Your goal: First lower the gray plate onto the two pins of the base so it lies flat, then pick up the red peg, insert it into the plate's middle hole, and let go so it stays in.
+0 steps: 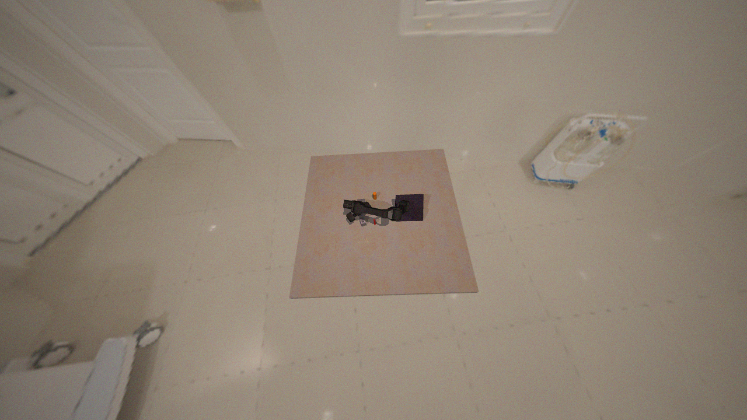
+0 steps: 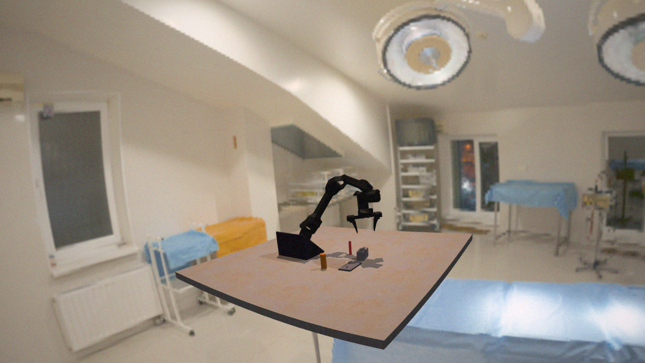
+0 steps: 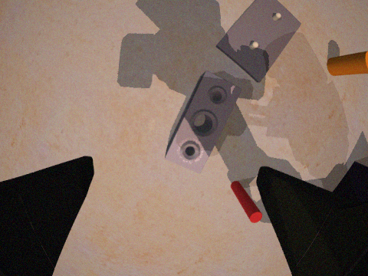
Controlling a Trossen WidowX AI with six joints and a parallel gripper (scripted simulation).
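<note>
My gripper tip is 11 cm above the gray plate, 3 cm to the left of it and 1 cm past it. Round my gripper tip: orange peg: 23 cm to the right, 13 cm behind, 10 cm below; then gray base: 17 cm to the right, 13 cm below, 1 cm behind; then red peg: 11 cm behind, 10 cm below, 1 cm to the left.
</note>
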